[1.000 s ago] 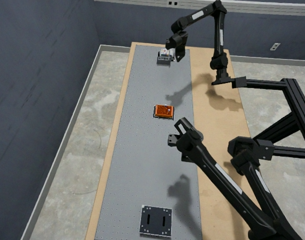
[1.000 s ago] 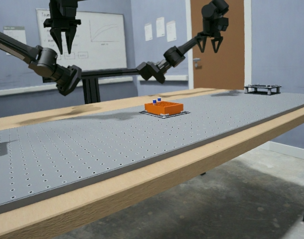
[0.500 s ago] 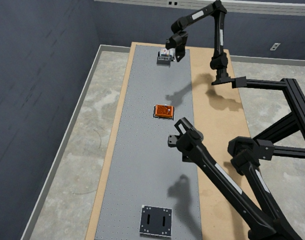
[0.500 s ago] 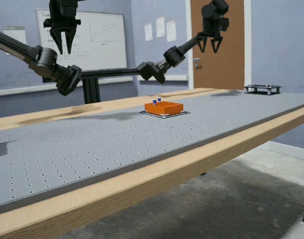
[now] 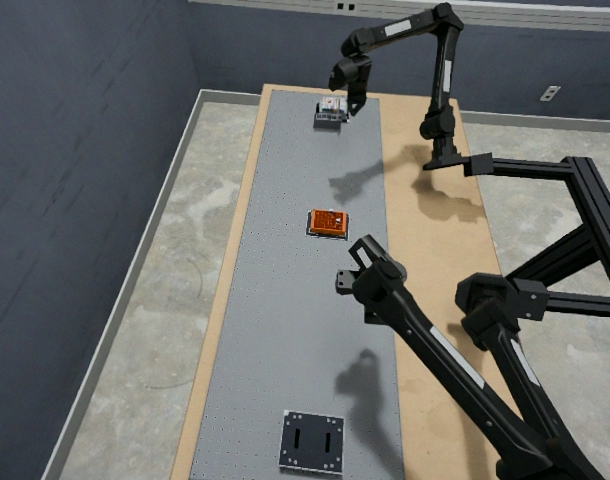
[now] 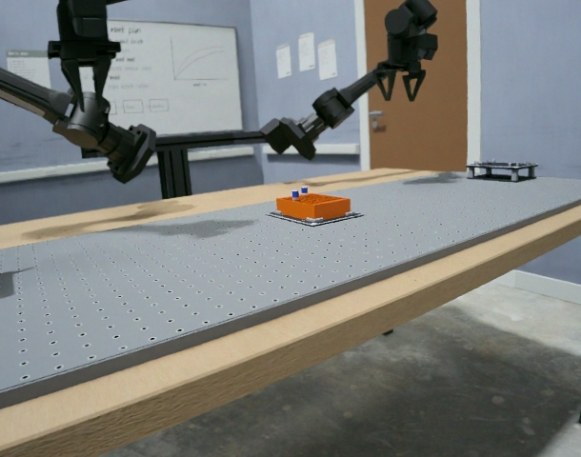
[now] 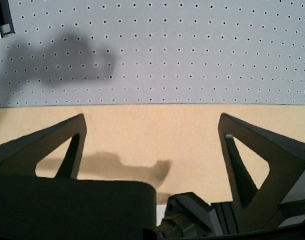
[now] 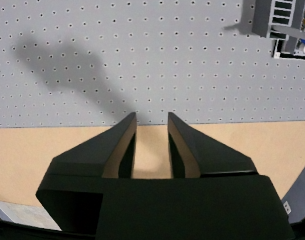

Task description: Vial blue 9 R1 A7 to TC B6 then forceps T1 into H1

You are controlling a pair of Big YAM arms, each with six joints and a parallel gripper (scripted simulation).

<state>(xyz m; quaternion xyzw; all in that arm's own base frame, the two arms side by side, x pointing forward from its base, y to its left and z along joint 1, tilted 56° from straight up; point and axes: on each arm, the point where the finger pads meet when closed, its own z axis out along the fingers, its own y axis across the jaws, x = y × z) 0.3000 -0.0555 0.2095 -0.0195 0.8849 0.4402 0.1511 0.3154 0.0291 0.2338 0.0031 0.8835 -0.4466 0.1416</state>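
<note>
My right hand is 210 mm above the grey holder H1, 190 mm to the left of it and 70 mm short of it. The rest, counted from my right hand: orange tube carrier: 370 mm to the left, 210 mm below, 80 mm ahead.
</note>
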